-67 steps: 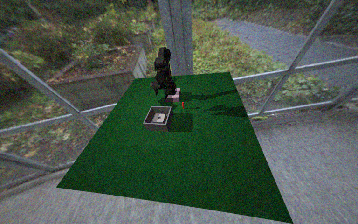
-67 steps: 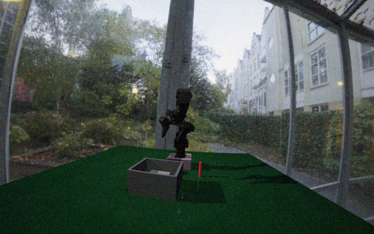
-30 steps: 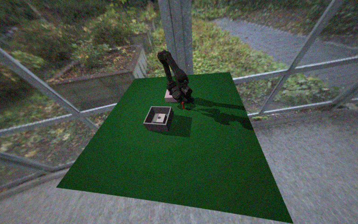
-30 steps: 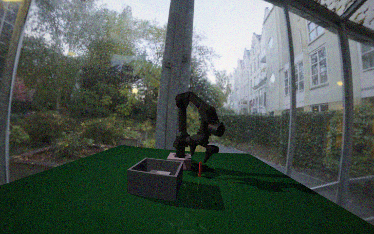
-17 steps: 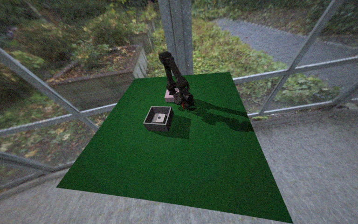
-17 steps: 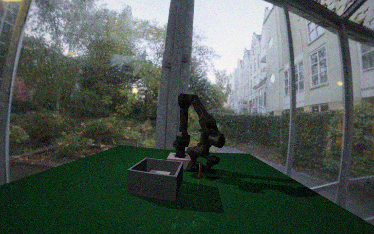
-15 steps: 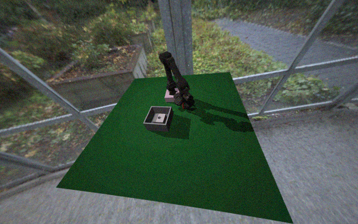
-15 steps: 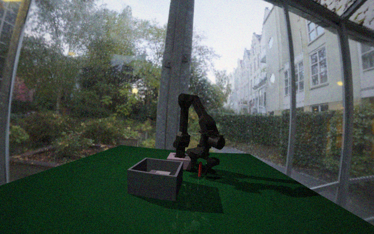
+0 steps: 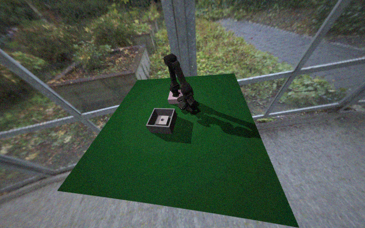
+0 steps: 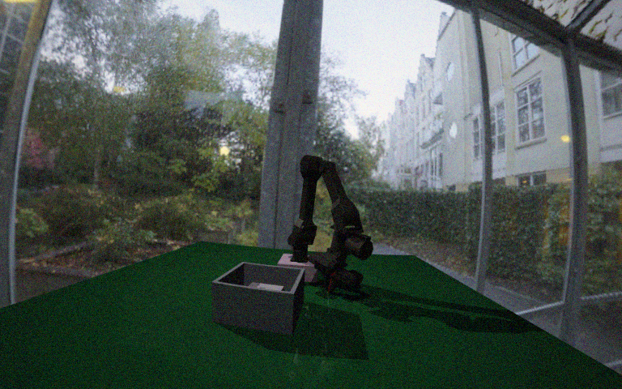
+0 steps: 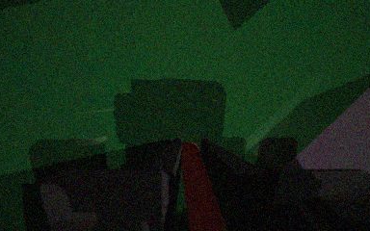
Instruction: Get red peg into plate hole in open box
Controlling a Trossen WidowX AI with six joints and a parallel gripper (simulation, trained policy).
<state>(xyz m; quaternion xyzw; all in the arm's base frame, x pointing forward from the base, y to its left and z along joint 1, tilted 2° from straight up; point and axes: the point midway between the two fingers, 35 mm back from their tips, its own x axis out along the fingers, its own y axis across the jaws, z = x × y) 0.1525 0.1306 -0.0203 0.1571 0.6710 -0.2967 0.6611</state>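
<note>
Right now my gripper tip is 18 cm short of the grey box, 16 cm to the left of it and 2 cm below it. The rest, counted from my gripper tip: red peg (3 cm above, 1 cm to the left).
</note>
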